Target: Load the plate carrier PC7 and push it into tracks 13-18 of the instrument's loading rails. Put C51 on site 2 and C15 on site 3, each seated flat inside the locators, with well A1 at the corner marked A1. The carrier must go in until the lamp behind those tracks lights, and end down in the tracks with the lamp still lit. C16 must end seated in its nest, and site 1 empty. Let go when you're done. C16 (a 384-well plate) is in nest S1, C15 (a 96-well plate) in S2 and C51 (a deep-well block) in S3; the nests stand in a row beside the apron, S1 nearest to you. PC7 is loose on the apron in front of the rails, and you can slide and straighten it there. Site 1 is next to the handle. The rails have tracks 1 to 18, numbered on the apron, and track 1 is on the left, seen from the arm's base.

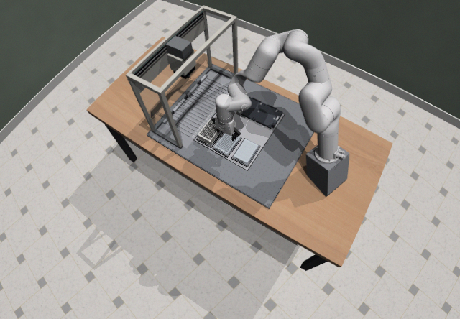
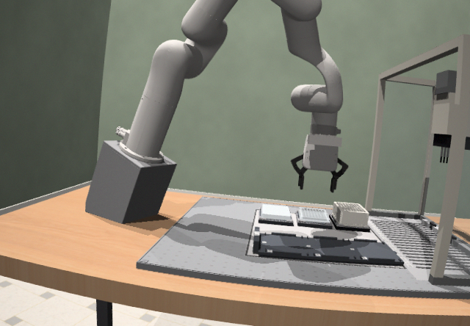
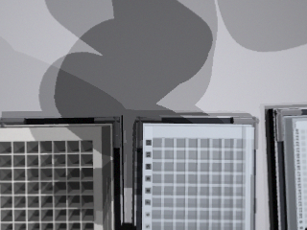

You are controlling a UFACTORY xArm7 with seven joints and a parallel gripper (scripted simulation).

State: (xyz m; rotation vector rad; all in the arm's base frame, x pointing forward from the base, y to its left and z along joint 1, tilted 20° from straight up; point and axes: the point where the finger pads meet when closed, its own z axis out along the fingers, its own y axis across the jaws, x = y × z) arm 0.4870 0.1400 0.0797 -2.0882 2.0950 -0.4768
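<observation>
The 96-well plate C15 lies 9 cm below my hand. From my hand the other things lie so: nest S2: 10 cm below; then 384-well plate C16: 11 cm behind, 1 cm to the right, 9 cm below; then deep-well block C51: 11 cm ahead, 7 cm below.
</observation>
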